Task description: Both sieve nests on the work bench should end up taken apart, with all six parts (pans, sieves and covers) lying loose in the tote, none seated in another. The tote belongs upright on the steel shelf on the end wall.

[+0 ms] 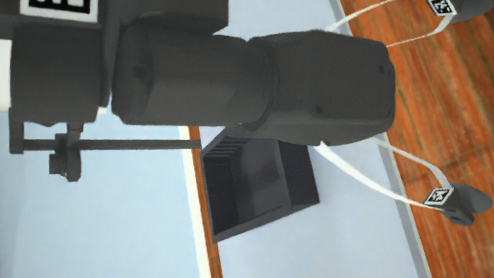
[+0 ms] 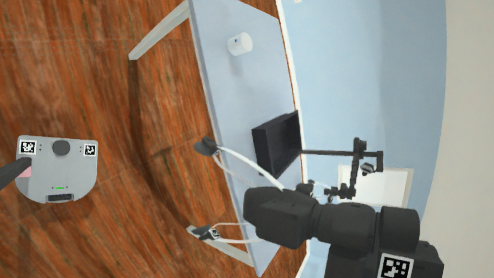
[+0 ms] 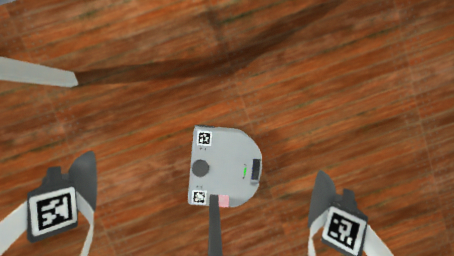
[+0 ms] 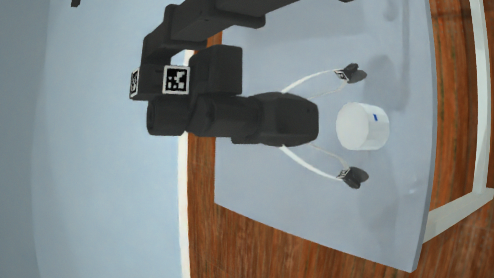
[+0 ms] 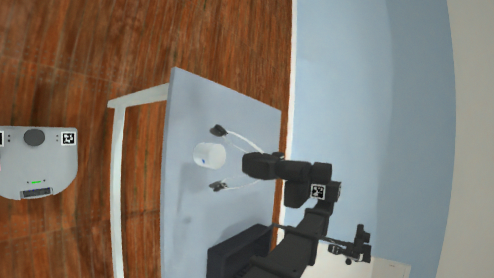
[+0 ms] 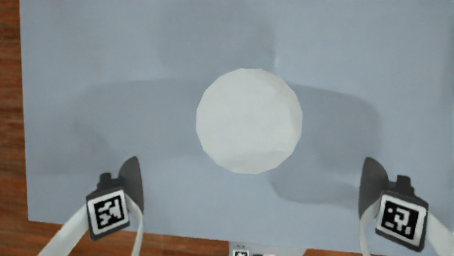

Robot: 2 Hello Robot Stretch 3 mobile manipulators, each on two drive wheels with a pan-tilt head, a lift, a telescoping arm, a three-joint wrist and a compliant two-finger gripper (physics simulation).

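A white round sieve nest with a small blue mark [image 2: 240,44] [image 4: 362,126] [image 5: 210,155] [image 6: 249,121] stands on the blue-grey bench [image 2: 225,90] [image 4: 280,172]. My r2 gripper [image 4: 356,125] [image 5: 217,158] [image 6: 251,182] points down at it, open, with one finger on either side and a gap to each. The black tote [image 1: 300,175] [image 2: 260,150] [image 5: 235,252] sits upright on the bench; no parts show in the visible part of its inside. My r1 gripper [image 1: 456,105] [image 2: 201,189] [image 3: 205,185] is open and empty, past the bench's front edge, above floor. The second nest and steel shelf do not show.
A dark rod with a jointed piece [image 1: 72,150] [image 2: 356,175] [image 5: 361,245] shows beyond the tote against the pale blue wall. A grey robot base [image 2: 57,170] [image 3: 225,167] [image 5: 37,162] stands on the wooden floor. Pale bench legs [image 2: 160,30] [image 5: 117,200] stand under the bench.
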